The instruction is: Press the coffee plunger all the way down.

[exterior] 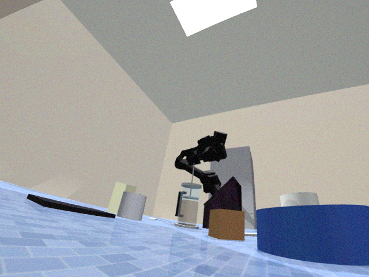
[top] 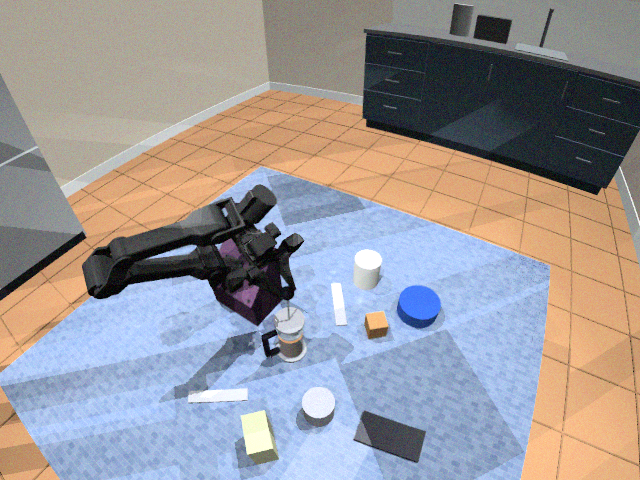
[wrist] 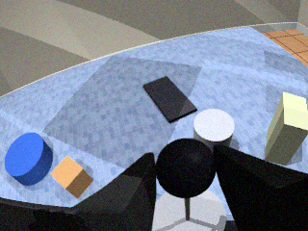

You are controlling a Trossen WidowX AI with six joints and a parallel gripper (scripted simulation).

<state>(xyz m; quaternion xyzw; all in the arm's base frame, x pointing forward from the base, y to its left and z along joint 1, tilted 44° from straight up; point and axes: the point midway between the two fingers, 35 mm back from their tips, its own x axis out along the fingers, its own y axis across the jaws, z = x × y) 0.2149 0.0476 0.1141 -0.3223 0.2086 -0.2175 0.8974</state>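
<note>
Now: the coffee press 12 cm below my gripper tip, 2 cm to the right of it and 2 cm behind it. From my gripper tip the other things lie so: orange cube 22 cm below, 16 cm to the left, 15 cm ahead; then dark slab 31 cm ahead, 24 cm below, 8 cm to the right; then yellow block 24 cm to the right, 19 cm below, 7 cm ahead.
</note>
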